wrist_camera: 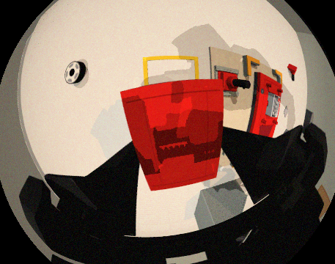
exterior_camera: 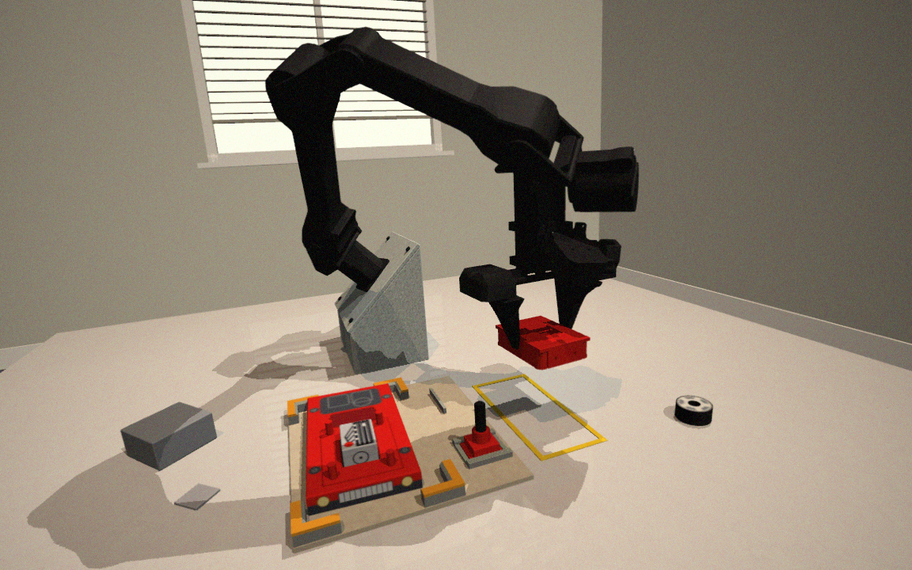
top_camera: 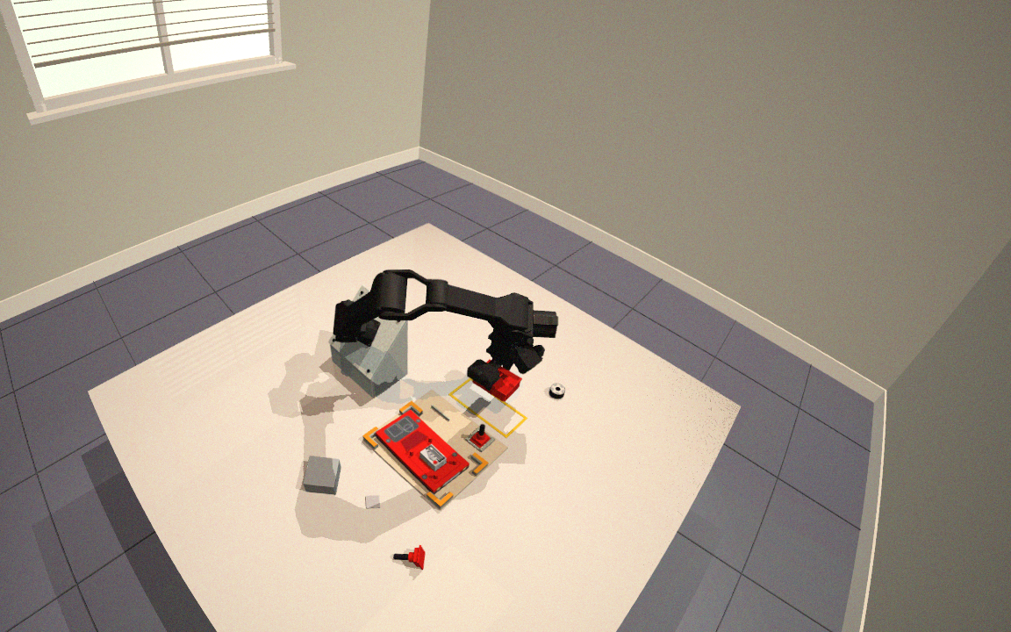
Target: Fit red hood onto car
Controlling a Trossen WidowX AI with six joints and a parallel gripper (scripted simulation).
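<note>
Now: gripper tip 10 mm past the grey engine block, 230 mm to the left of it and 70 mm above it. Round my gripper tip: small grey plate 50 mm behind, 390 mm to the right, 90 mm below; then red hood right at my gripper tip.
</note>
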